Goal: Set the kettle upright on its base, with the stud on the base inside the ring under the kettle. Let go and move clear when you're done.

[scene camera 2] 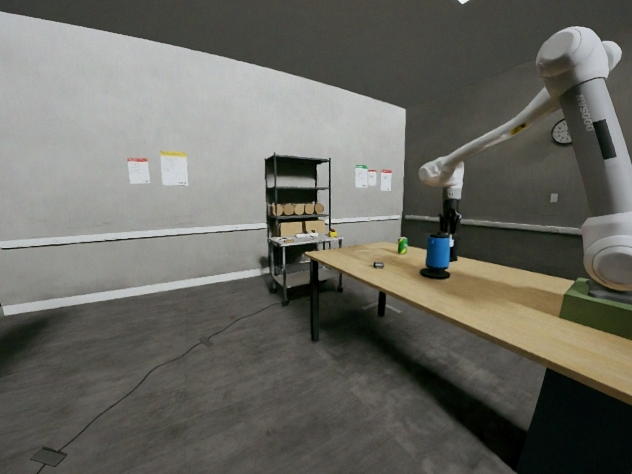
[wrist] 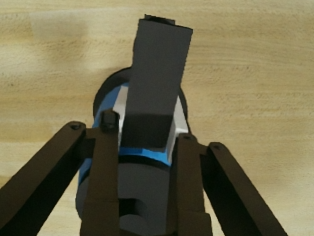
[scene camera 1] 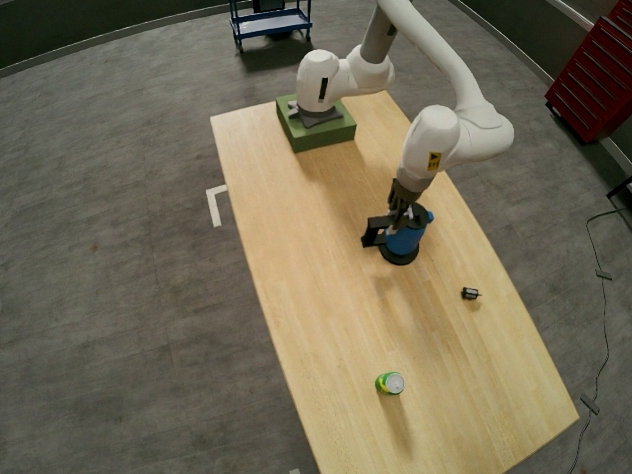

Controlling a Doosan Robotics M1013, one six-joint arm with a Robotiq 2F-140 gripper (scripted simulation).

The pictures show: the gripper, a kettle and a kettle base.
The gripper also shows in the wrist view.
